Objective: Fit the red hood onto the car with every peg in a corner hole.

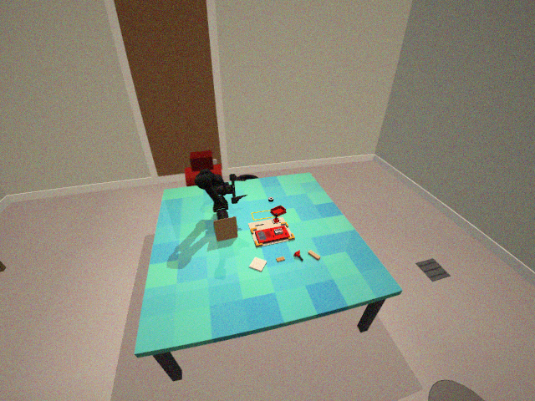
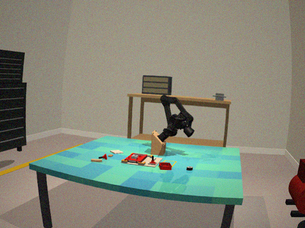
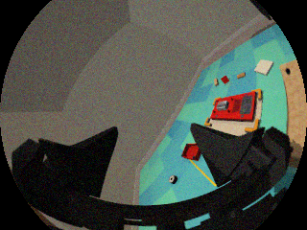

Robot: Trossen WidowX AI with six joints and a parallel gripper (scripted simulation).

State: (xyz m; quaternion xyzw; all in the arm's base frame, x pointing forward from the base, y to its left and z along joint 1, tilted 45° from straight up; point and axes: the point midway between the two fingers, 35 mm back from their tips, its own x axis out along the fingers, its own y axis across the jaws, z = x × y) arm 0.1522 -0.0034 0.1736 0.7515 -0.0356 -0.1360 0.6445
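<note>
The red hood is 25 cm below my gripper tip, 22 cm ahead of it and 3 cm to the left of it. Also, from my gripper tip: white tile: 40 cm to the right, 25 cm below, 2 cm behind; grey engine block: 23 cm below, 20 cm to the right, 16 cm ahead; black wheel: 25 cm below, 21 cm ahead, 19 cm to the left.
</note>
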